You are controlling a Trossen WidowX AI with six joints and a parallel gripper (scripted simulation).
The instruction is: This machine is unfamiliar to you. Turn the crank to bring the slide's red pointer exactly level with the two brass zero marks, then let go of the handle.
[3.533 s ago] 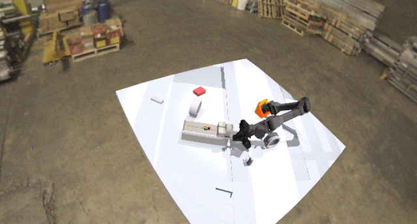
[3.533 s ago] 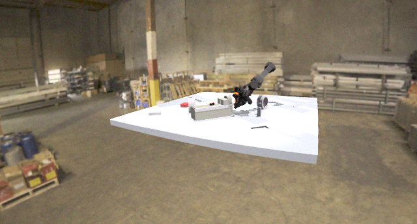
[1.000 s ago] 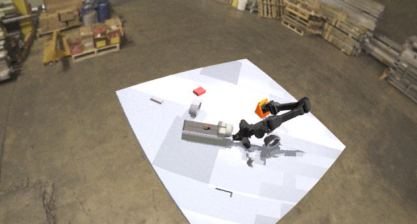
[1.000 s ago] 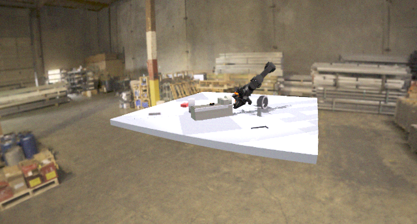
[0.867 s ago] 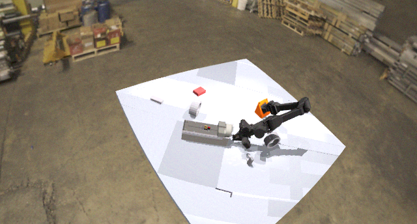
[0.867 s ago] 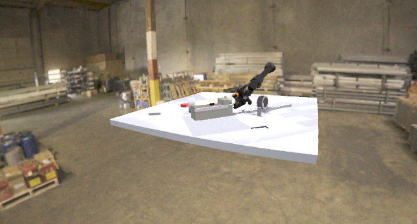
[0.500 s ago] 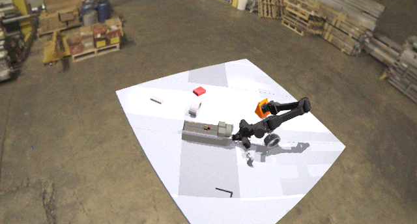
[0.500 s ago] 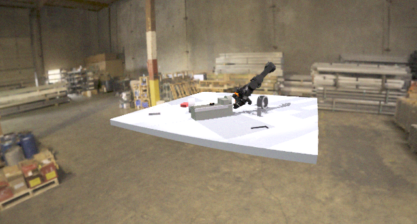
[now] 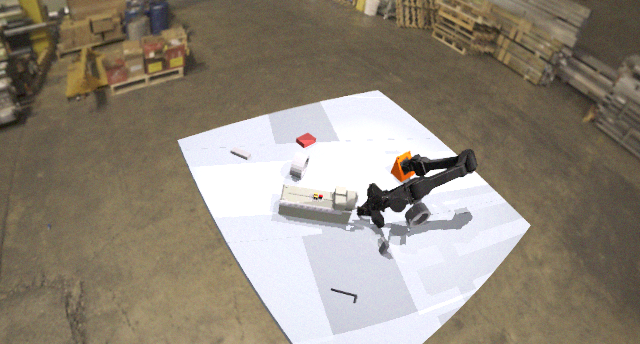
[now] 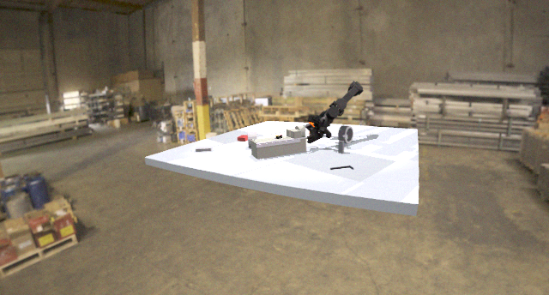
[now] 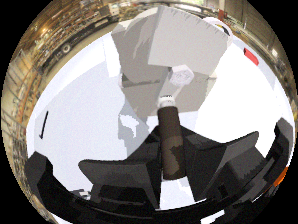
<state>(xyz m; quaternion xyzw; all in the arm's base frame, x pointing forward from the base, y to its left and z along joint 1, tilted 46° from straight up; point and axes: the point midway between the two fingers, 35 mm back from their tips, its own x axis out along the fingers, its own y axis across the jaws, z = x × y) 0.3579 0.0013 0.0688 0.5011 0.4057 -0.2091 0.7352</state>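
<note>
Now: gripper tip 3 cm below the dark crank handle, 1 cm to the right of it and 1 cm past it. Also, from my gripper tip: hex key 27 cm ahead, 22 cm to the left, 3 cm below; red pointer 11 cm to the right, 9 cm ahead, 5 cm above; small clip 17 cm to the left, 4 cm ahead.
</note>
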